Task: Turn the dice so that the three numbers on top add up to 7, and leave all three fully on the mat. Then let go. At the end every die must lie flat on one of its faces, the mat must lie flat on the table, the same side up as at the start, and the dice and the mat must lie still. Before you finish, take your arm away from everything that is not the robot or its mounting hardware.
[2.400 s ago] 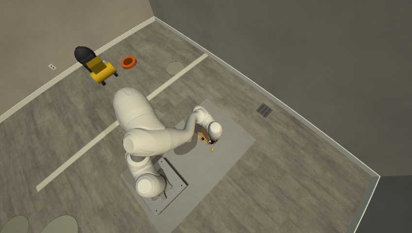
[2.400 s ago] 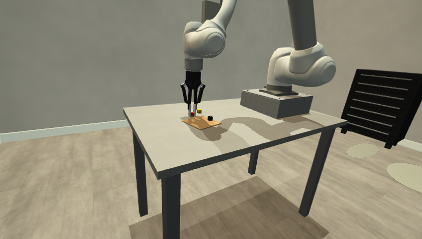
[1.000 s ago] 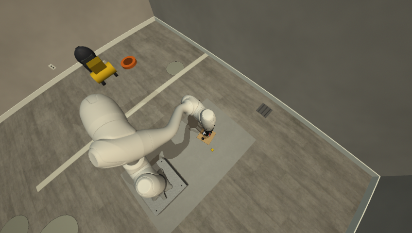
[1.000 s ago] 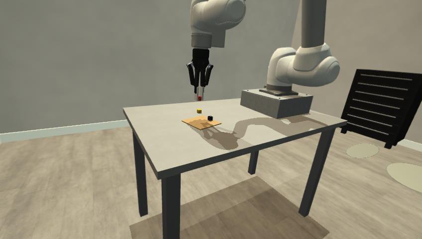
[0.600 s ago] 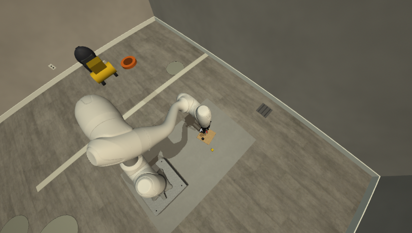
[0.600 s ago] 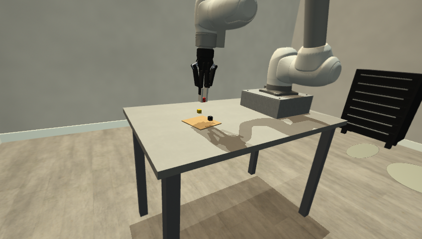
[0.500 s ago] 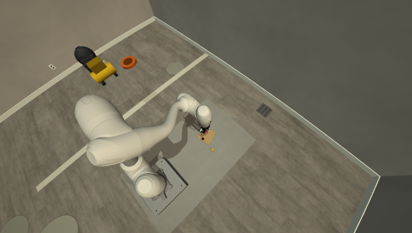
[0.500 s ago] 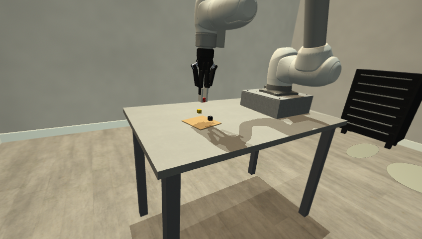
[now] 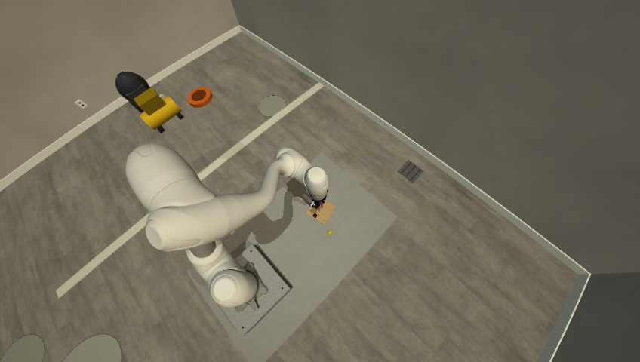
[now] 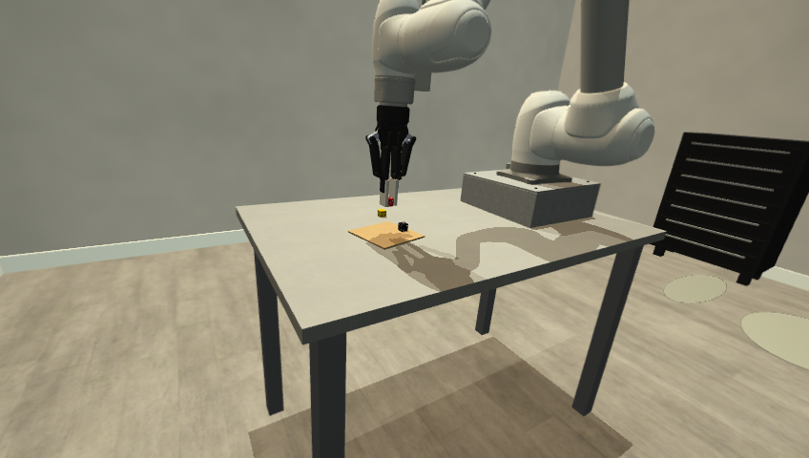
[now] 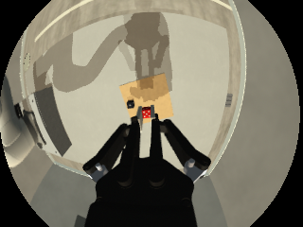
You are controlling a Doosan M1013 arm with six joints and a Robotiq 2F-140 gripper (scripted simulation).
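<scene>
Now: the tan mat 11 cm below my hand. Round my hand: yellow die: 4 cm behind, 15 cm to the right, 10 cm below; then red die: 2 cm below; then small white die: 5 cm behind, 1 cm to the right, 10 cm below.
</scene>
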